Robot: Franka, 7 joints.
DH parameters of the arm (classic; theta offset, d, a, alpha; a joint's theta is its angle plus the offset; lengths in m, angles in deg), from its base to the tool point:
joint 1: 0 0.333 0 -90
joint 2: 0 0 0 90
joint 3: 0 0.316 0.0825 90
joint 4: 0 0 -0.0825 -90
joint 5: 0 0.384 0 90
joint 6: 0 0 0.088 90
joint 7: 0 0.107 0 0
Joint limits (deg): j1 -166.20..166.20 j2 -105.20..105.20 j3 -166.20..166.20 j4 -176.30..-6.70 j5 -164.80..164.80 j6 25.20..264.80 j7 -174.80..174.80
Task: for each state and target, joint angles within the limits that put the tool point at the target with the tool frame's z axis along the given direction. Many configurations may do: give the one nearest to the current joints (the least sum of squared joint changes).
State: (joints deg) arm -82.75 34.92 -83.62 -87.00 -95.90 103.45 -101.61
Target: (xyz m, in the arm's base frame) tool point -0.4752 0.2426 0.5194 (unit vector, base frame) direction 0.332 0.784 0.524
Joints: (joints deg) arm -114.68 33.70 -92.32 -120.61 -90.14 94.32 -101.61
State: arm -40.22 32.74 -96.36 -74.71 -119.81 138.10 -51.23
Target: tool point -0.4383 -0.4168 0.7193 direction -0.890 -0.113 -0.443
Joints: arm -39.17 -13.72 -85.19 -89.15 -68.91 125.70 -51.23
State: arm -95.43 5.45 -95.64 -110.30 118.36 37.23 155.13
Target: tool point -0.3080 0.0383 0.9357 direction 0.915 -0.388 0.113
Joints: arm -108.57 -19.14 -66.65 -75.52 120.96 35.08 155.13
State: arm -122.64 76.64 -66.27 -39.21 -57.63 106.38 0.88
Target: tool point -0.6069 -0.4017 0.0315 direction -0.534 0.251 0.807
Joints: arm -121.33 105.20 -47.64 -39.63 -89.00 79.55 0.88
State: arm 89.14 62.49 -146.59 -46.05 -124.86 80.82 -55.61
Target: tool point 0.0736 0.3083 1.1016 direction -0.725 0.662 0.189
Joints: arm 80.79 40.49 -159.48 -37.93 -137.93 92.69 -55.61
